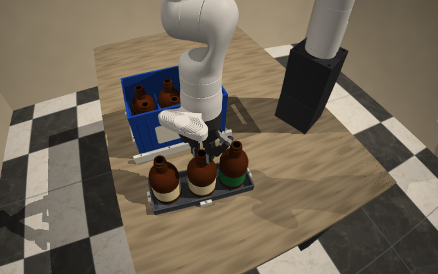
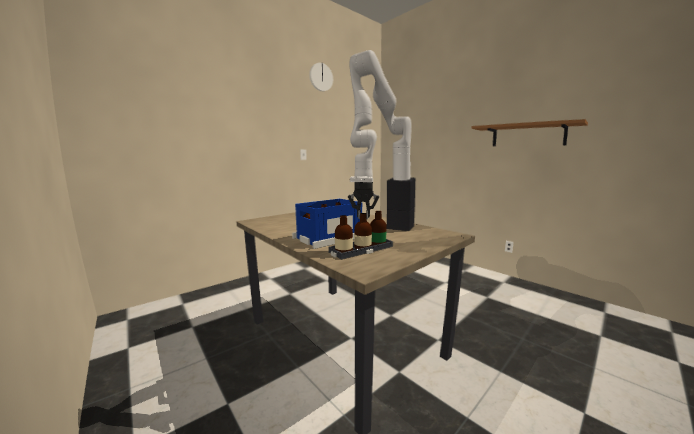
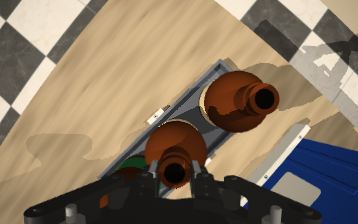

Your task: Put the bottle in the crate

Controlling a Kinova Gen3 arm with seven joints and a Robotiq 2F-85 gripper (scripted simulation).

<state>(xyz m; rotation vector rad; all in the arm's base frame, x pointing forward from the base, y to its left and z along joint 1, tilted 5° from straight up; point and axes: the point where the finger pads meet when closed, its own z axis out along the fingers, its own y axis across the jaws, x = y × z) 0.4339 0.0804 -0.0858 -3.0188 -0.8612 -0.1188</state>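
Now: hand 10 mm short of the dark grey tray and 140 mm above it. Round my hand: blue crate (30 mm behind, 240 mm to the right, 70 mm below).
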